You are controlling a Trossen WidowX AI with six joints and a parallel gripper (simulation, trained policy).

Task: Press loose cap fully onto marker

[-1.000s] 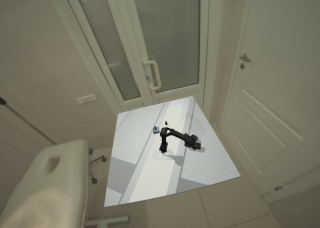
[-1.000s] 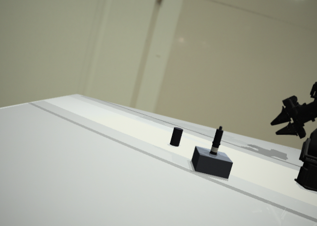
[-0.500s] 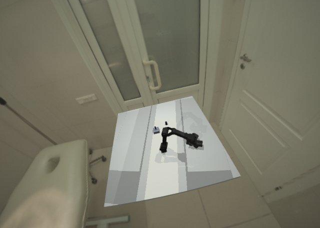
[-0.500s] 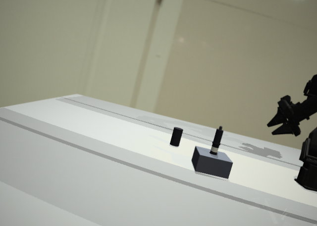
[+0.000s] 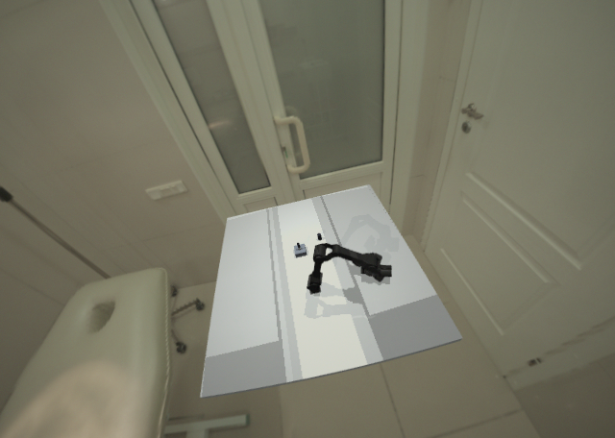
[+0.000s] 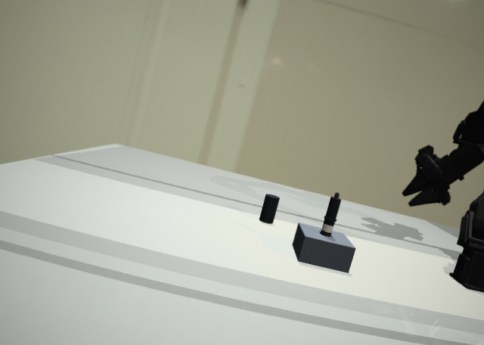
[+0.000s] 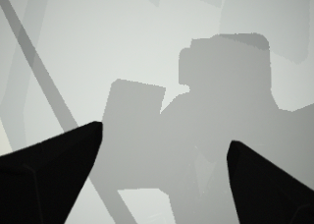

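My gripper tip is 35 cm short of the black cap, 23 cm to the right of it and 6 cm above it. The rest, counted from my gripper tip: dark grey holder block (38 cm to the left, 28 cm ahead, 6 cm below).
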